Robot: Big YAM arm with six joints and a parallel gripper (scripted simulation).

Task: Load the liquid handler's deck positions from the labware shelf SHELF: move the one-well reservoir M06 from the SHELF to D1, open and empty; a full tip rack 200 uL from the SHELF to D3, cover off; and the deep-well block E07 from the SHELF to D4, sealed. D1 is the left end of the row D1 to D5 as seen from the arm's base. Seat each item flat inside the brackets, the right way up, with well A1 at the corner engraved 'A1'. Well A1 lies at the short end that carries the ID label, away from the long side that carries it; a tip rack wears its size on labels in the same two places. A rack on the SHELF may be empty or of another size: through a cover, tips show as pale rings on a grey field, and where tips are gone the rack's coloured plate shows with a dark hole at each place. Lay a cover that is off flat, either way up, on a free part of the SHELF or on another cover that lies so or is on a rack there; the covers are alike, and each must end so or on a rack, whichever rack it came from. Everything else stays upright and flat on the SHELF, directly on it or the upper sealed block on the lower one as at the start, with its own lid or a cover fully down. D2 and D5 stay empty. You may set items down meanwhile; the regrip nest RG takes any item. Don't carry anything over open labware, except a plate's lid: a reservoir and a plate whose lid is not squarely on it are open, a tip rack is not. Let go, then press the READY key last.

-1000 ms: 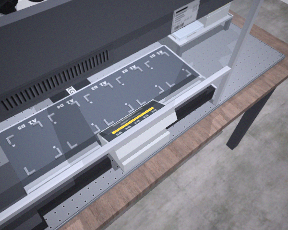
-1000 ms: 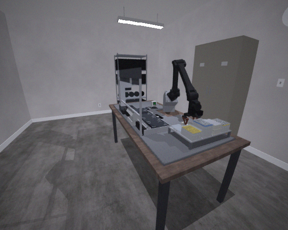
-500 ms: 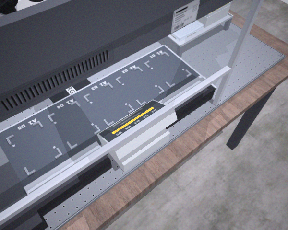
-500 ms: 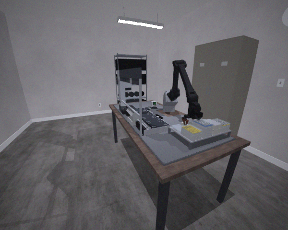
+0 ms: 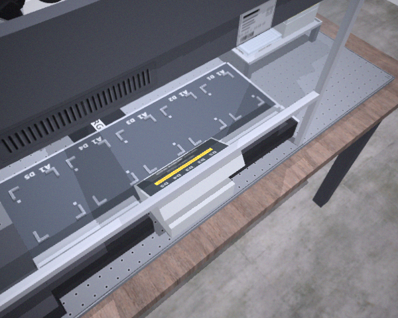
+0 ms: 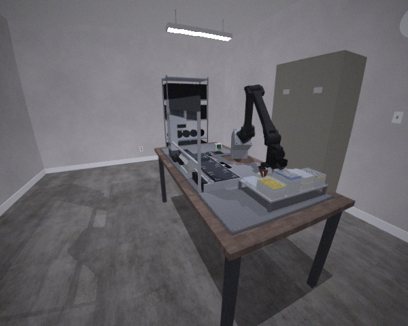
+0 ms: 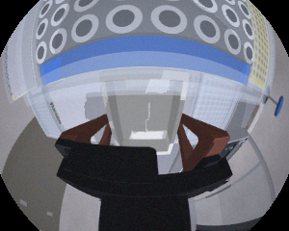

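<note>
Right now my hand is 1 cm above the white one-well reservoir. Round my hand: sealed deep-well block (12 cm behind, 12 cm to the left, 4 cm above); clear flat plate (11 cm ahead, 1 cm to the left, 1 cm below); shelf (6 cm behind, 6 cm to the left, 2 cm below).
</note>
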